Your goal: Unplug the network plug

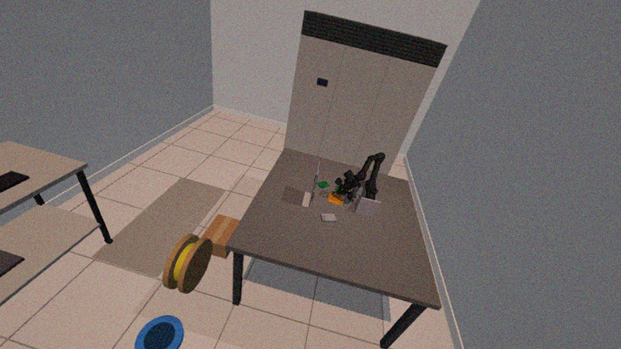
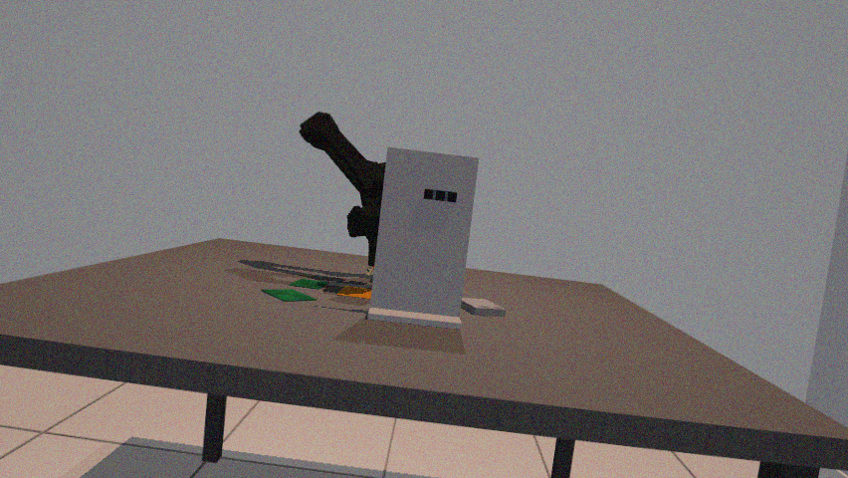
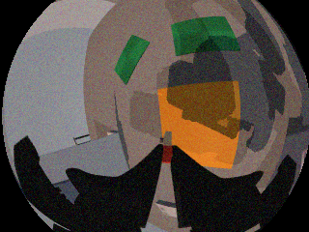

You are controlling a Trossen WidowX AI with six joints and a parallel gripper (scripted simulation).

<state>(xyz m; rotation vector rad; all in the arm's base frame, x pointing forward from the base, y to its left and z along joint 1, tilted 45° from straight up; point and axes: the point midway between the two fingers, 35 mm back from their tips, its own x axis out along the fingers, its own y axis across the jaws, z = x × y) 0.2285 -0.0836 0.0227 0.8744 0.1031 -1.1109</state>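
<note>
Right now the orange square is 6 cm below my gripper tip and 1 cm behind it. Round my gripper tip: grey block: 24 cm to the left, 5 cm below, 5 cm ahead; then grey panel: 21 cm ahead, 10 cm to the left, 8 cm above; then network plug: right at my gripper tip.
</note>
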